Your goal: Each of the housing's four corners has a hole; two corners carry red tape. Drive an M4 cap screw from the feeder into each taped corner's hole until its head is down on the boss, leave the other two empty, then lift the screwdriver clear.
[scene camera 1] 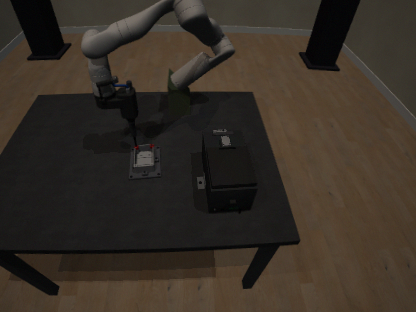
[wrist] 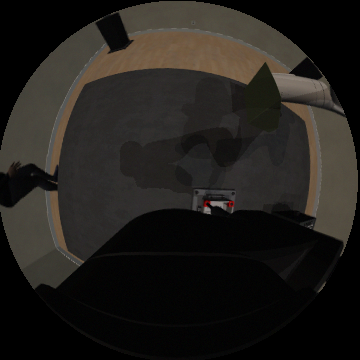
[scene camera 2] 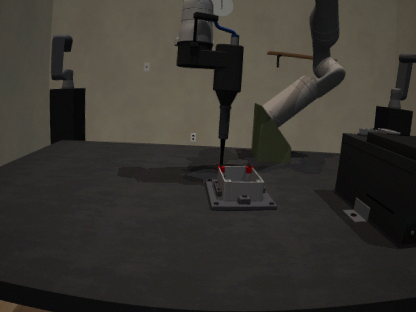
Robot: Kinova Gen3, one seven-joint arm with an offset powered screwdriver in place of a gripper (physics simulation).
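Frame: origin at the arm's base, x right, y ahead, z up, level; centimetres.
Where they show: end effector, tool point: (scene camera 1: 136,146) (wrist: 206,203) (scene camera 2: 220,166); arm's base, origin of the base link: (scene camera 1: 176,82) (wrist: 272,87) (scene camera 2: 268,118).
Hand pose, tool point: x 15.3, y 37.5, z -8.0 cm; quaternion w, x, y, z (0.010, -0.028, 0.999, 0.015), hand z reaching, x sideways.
Note:
Each offset is from my tool point to the centre of the thing. "pt": to the spot under its first point.
The light grey, open-topped housing {dx -4.0, dy +4.7, dz -2.0 cm} (scene camera 1: 144,161) (scene camera 2: 243,191) sits on a dark grey base plate {dx -4.0, dy +4.7, dz -4.5 cm} (scene camera 1: 136,175) (scene camera 2: 228,204) (wrist: 213,190). Its two far corners carry red tape: the left taped corner {pt dx -0.2, dy +0.6, dz -0.4 cm} (scene camera 1: 136,148) (scene camera 2: 222,169) (wrist: 207,203) and the right taped corner {pt dx -6.9, dy -0.5, dz -0.3 cm} (scene camera 1: 152,146) (scene camera 2: 249,170) (wrist: 231,203). My screwdriver (scene camera 1: 136,145) (scene camera 2: 221,164) (wrist: 209,205) points down, its thin bit tip at the left taped corner, at about rim height. Whether a screw is on the tip or in that hole is too small to tell. The black feeder {dx -36.9, dy +14.2, dz +3.6 cm} (scene camera 1: 230,167) (scene camera 2: 377,185) (wrist: 301,219) stands right of the housing.
A small metal bracket {pt dx -27.7, dy +15.4, dz -4.7 cm} (scene camera 1: 201,183) (scene camera 2: 356,213) is at the feeder's left side. The arm's green wedge-shaped mount (scene camera 1: 178,100) (scene camera 2: 270,137) (wrist: 262,100) stands at the table's far side. The screwdriver body hides the lower wrist view.

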